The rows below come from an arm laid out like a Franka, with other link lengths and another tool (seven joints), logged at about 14 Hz.
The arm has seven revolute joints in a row. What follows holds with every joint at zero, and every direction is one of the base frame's.
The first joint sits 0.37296 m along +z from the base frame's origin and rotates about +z.
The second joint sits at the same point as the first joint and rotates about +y.
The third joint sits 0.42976 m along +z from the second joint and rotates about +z.
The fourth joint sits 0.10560 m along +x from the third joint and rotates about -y.
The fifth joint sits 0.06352 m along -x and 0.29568 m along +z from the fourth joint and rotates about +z.
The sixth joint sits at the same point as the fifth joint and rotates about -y.
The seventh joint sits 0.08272 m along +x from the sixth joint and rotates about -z.
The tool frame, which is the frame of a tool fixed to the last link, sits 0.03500 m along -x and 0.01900 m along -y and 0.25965 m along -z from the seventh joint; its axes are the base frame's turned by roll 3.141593, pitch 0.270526 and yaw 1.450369 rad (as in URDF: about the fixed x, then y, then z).
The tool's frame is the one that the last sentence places.
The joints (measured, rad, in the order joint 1, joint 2, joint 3, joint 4, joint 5, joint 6, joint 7), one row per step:
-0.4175 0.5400 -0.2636 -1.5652 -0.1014 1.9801 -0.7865
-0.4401 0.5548 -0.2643 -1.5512 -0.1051 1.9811 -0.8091
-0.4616 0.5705 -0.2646 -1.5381 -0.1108 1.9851 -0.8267
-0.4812 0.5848 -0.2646 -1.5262 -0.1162 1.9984 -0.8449
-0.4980 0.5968 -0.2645 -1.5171 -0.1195 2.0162 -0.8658
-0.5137 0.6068 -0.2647 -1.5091 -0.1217 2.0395 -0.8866
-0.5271 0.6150 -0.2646 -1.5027 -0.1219 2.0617 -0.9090
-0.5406 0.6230 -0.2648 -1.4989 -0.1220 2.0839 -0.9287
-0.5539 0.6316 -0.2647 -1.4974 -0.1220 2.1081 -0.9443
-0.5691 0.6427 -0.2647 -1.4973 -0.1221 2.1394 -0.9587
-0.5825 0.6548 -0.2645 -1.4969 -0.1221 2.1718 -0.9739
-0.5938 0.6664 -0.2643 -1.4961 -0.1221 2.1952 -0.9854
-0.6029 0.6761 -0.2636 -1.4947 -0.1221 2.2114 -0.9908
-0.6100 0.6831 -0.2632 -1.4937 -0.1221 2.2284 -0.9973
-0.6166 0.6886 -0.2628 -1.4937 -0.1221 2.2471 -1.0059
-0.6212 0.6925 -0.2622 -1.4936 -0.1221 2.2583 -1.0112
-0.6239 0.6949 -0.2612 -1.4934 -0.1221 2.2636 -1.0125
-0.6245 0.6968 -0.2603 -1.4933 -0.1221 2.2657 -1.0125
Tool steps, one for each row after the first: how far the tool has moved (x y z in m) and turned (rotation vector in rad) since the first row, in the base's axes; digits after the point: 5 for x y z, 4 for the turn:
-0.00591 -0.01475 -0.00406 -0.0005 0.0066 0.0026
-0.01156 -0.02917 -0.00880 -0.0038 0.0130 0.0034
-0.01482 -0.04366 -0.01278 -0.0117 0.0118 0.0089
-0.01654 -0.05672 -0.01625 -0.0196 0.0066 0.0196
-0.01707 -0.06986 -0.01854 -0.0309 -0.0039 0.0317
-0.01696 -0.08113 -0.02036 -0.0401 -0.0146 0.0466
-0.01805 -0.09195 -0.02285 -0.0487 -0.0237 0.0581
-0.01947 -0.10223 -0.02639 -0.0575 -0.0325 0.0663
-0.02126 -0.11410 -0.03150 -0.0692 -0.0431 0.0730
-0.02195 -0.12523 -0.03704 -0.0812 -0.0536 0.0827
-0.02349 -0.13395 -0.04277 -0.0886 -0.0589 0.0889
-0.02505 -0.14035 -0.04766 -0.0936 -0.0623 0.0900
-0.02545 -0.14612 -0.05070 -0.1004 -0.0679 0.0941
-0.02542 -0.15181 -0.05287 -0.1083 -0.0747 0.1009
-0.02565 -0.15536 -0.05460 -0.1125 -0.0785 0.1048
-0.02575 -0.15697 -0.05585 -0.1141 -0.0804 0.1055
-0.02534 -0.15714 -0.05708 -0.1140 -0.0808 0.1061

